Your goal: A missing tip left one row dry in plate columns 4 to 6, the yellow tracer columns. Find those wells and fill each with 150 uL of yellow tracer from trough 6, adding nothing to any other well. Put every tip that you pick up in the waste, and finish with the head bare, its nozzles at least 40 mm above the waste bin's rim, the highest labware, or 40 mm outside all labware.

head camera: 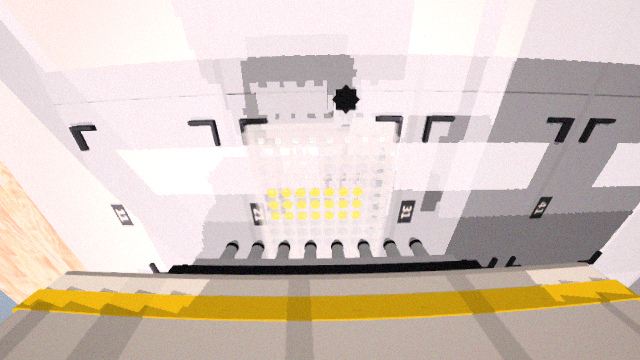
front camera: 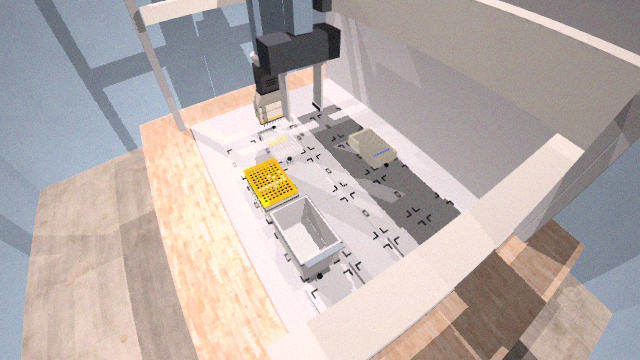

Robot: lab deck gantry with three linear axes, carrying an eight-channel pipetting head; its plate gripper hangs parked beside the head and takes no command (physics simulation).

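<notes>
The head's row of nozzles is bare and hangs low over the near end of the clear plate. In the head view, three lines of wells are yellow, several in each; the place at the right end of each line shows no yellow. The parked plate gripper hangs beside the head with its two paddles apart and nothing between them. A yellow tip rack stands in front of the plate. The open waste bin stands in front of the rack. Yellow tracer in trough 6 cannot be made out.
A beige ribbed trough block with a blue strip stands to the right of the plate in the front view. Black corner brackets and numbered labels mark the deck. A dark round knob sits beyond the plate's far edge.
</notes>
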